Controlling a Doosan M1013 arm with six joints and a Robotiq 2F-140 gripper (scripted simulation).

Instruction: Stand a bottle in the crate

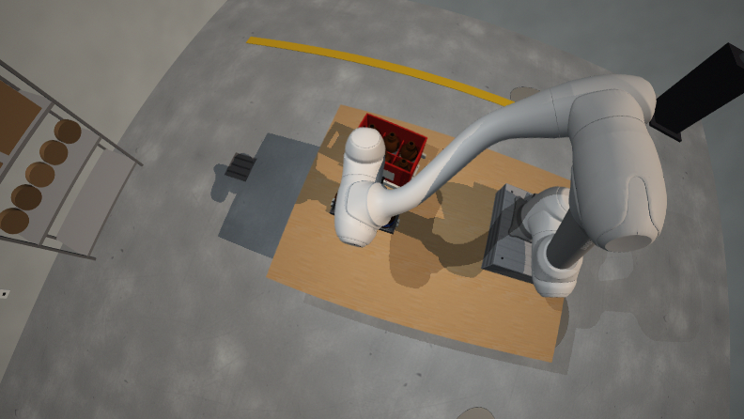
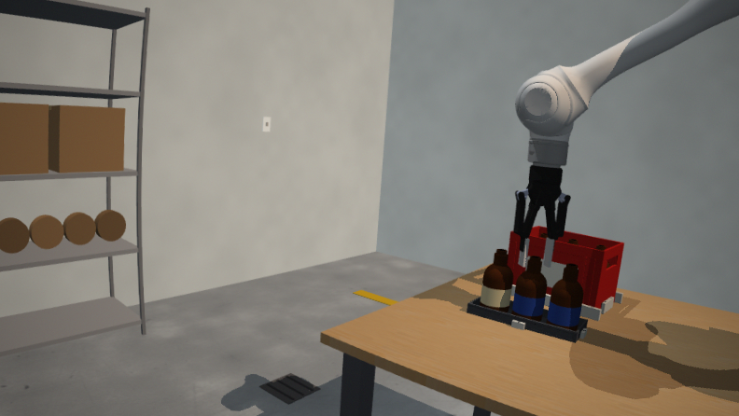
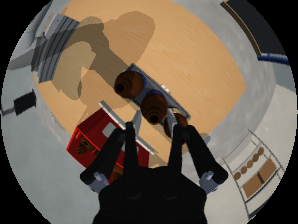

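Now: hand 9 cm above the glass bottle. From my hand the other things lie so: dark tray (16 cm below); red crate (1 cm ahead, 25 cm to the right, 9 cm below).
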